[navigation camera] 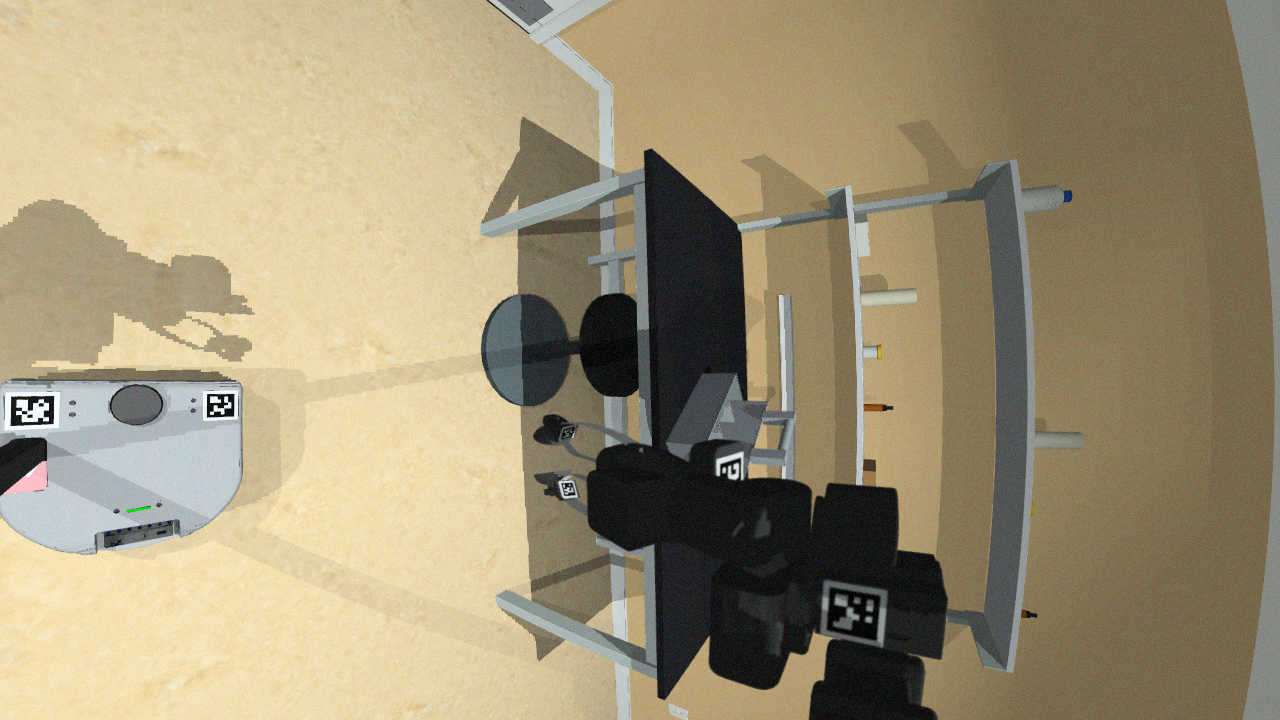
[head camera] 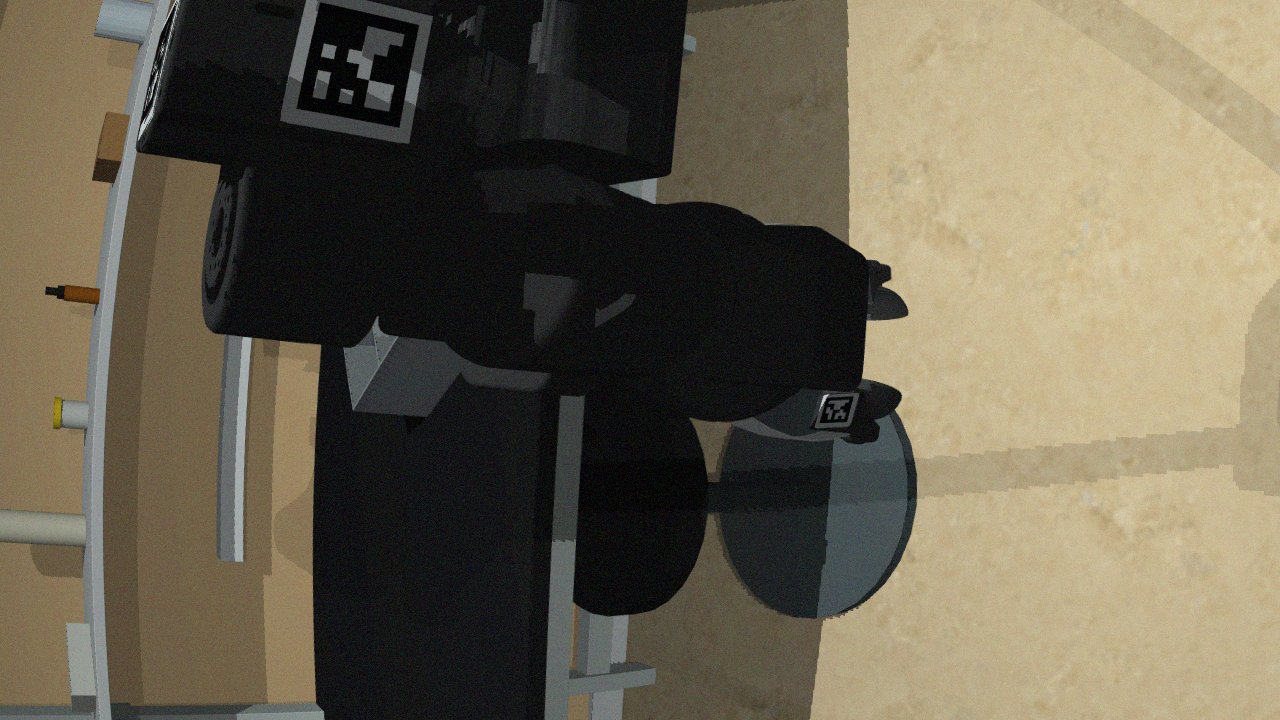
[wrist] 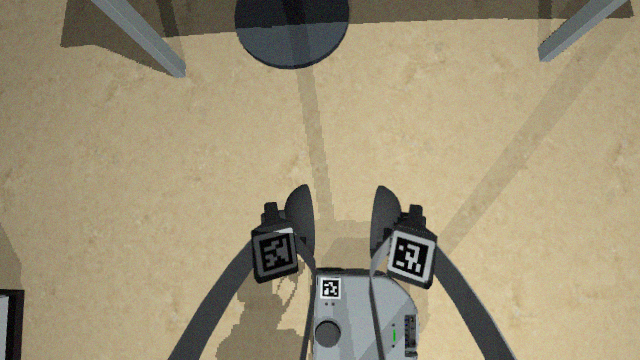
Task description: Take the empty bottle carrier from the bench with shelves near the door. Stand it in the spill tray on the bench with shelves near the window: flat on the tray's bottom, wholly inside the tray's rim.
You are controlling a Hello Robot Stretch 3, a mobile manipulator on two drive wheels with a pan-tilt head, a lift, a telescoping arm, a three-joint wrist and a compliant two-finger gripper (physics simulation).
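Seen in the pictures: gripper, fingertip midpoint: (navigation camera: 545,452) (head camera: 875,354) (wrist: 342,209); robot's base at its link origin: (navigation camera: 138,402) (wrist: 330,317).
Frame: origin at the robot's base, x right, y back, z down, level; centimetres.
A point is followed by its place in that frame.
The grey bottle carrier (head camera: 407,374) {x 108.1, y -2.1, z -83.0 cm} (navigation camera: 702,419) {x 98.8, y 4.9, z -83.4 cm} stands on the black bench top (head camera: 429,555) {x 112.2, y -25.5, z -76.3 cm} (navigation camera: 689,259) {x 107.1, y -41.3, z -76.3 cm}. Part of it shows; my arm and wrist hide the rest, including much of its handle in the head view. My gripper (head camera: 886,353) {x 32.8, y 2.2, z -92.4 cm} (navigation camera: 552,459) {x 32.8, y 2.2, z -92.4 cm} (wrist: 342,209) {x 32.8, y 2.2, z -92.4 cm} is open and empty. It points down over the floor at the bench's front side, lower than the bench top and apart from the carrier. The carrier does not show in the wrist view. The spill tray does not show in these views.
A round stool (head camera: 863,528) {x 99.6, y -21.4, z -3.0 cm} (navigation camera: 525,349) {x 110.3, y -17.5, z -3.1 cm} (wrist: 295,47) {x 98.6, y -15.1, z -3.0 cm} stands at the bench's front. Shelves (navigation camera: 857,313) {x 132.7, y -25.4, z -121.0 cm} (navigation camera: 1006,358) {x 151.5, y -11.2, z -165.8 cm} with bottles and small items rise behind the bench top. Bench legs (wrist: 145,40) {x 88.3, y -60.0, z -26.2 cm} (navigation camera: 572,201) {x 88.2, y -59.8, z -46.4 cm} reach the floor. My base (navigation camera: 179,465) {x 6.2, y 11.6, z -16.0 cm} (wrist: 357,305) {x 8.3, y 8.2, z -16.0 cm} is below the gripper in the wrist view.
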